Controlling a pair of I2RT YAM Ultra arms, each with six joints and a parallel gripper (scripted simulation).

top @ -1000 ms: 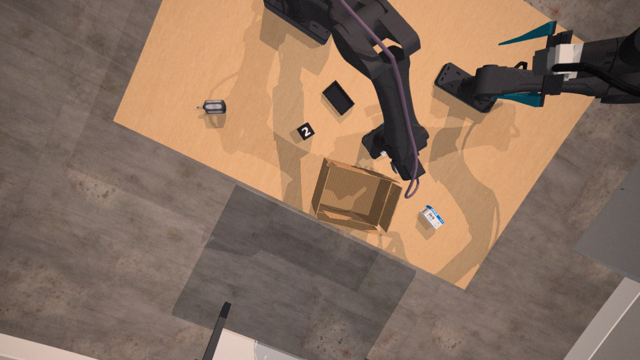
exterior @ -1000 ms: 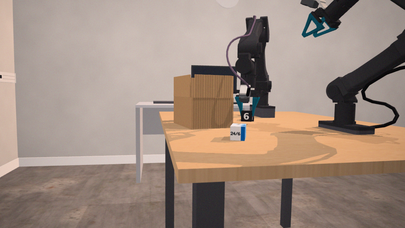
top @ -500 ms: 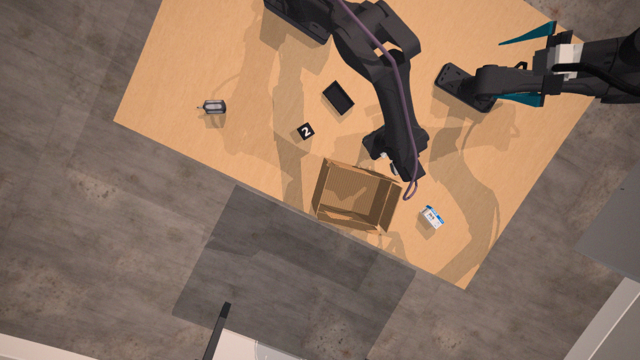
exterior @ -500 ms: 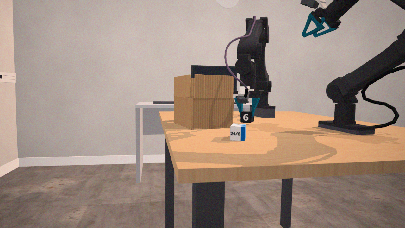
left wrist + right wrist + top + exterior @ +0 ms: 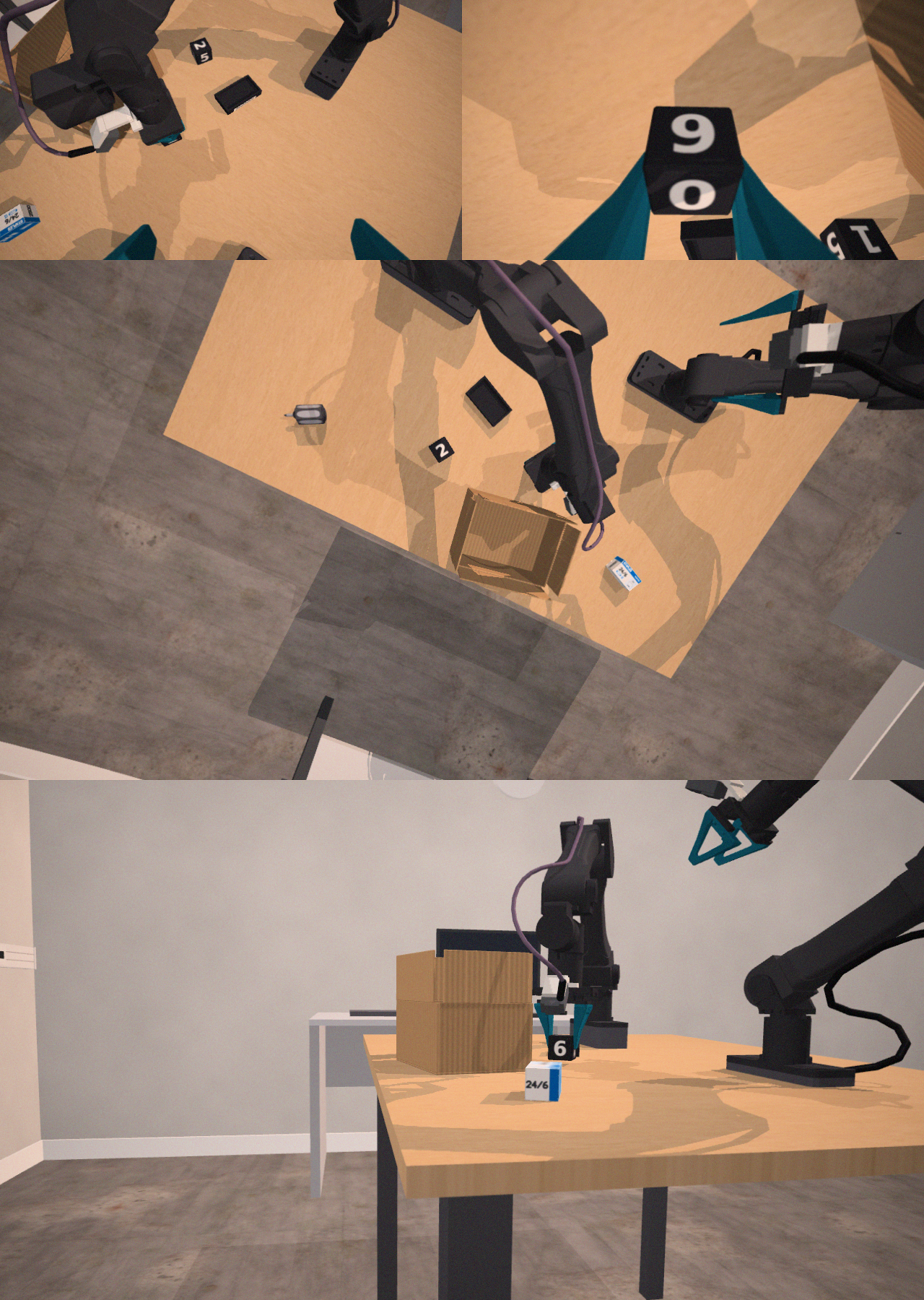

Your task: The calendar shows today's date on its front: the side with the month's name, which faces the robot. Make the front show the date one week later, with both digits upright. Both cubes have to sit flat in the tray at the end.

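Now: the black calendar tray 150 mm to the right of my right hand, 80 mm behind it and 20 mm below it. From my right hand the other things lie so: staples box (290 mm to the left, 170 mm ahead, 20 mm below).
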